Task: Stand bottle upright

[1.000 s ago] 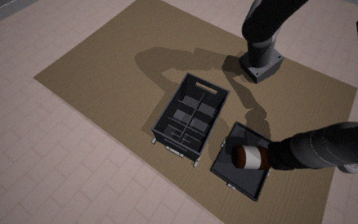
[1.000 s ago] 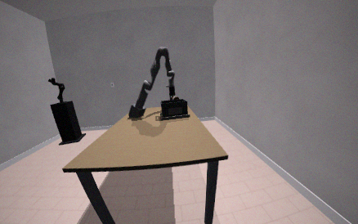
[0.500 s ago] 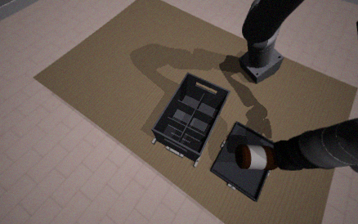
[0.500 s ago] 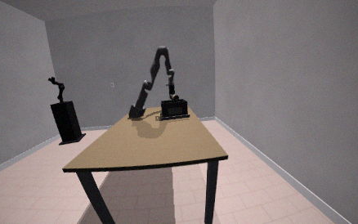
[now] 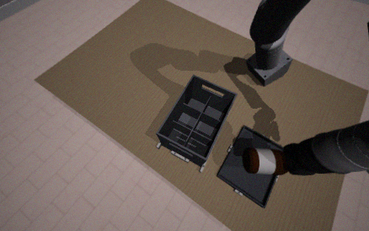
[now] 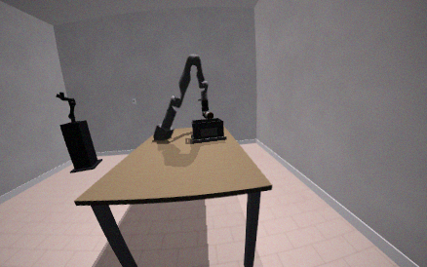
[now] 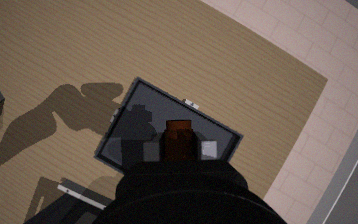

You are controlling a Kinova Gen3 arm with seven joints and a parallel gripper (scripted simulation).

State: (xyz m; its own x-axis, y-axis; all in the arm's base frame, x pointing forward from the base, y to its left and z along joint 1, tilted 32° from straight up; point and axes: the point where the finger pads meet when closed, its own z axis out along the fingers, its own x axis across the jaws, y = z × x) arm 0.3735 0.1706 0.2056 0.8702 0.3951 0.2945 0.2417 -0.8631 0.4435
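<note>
Right now my hand is 10 mm short of the brown bottle, 50 mm to the left of it and 10 mm above it. From my hand the other things lie so: dark flat tray 10 mm behind, 40 mm to the right, 180 mm below; dark crate 80 mm behind, 300 mm to the right, 110 mm below.
</note>
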